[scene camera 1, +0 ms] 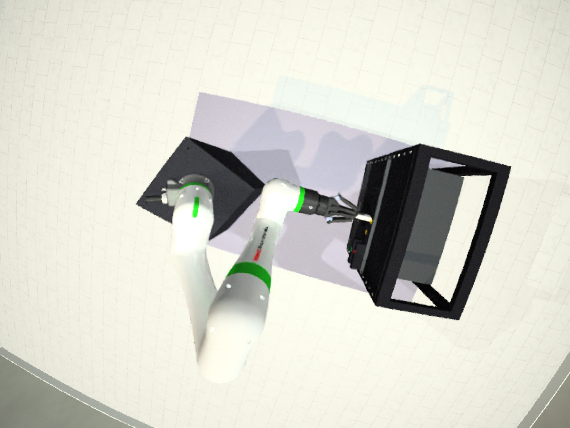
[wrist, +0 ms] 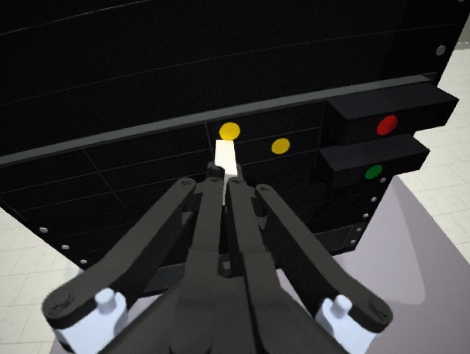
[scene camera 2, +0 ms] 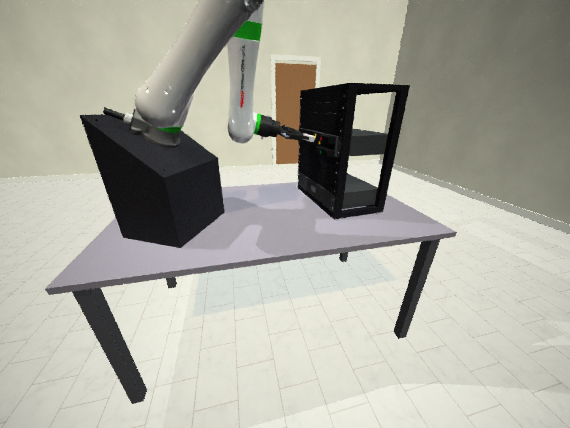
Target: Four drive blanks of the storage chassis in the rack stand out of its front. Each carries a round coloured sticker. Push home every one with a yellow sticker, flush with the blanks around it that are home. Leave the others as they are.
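My gripper (scene camera 1: 364, 218) (scene camera 2: 310, 137) (wrist: 223, 153) is shut and empty, its pale fingertips at the chassis front. In the wrist view they are just below the yellow sticker of the upper yellow-marked blank (wrist: 270, 122); whether they touch is unclear. That blank looks about level with its neighbours. The other yellow-marked blank (wrist: 300, 141), one row lower and to the right, also looks about flush. At the right, the red-marked blank (wrist: 420, 104) and, below it, the green-marked blank (wrist: 390, 151) stand well out of the chassis front. The fingers hide part of the lower rows.
The black rack (scene camera 1: 477, 245) (scene camera 2: 342, 175) stands on the table (scene camera 1: 225, 115) (scene camera 2: 280, 235). A grey strip (wrist: 150, 132) runs along the chassis's top edge. The black pedestal (scene camera 1: 225, 185) (scene camera 2: 145, 200) bears the arm at the table's other end.
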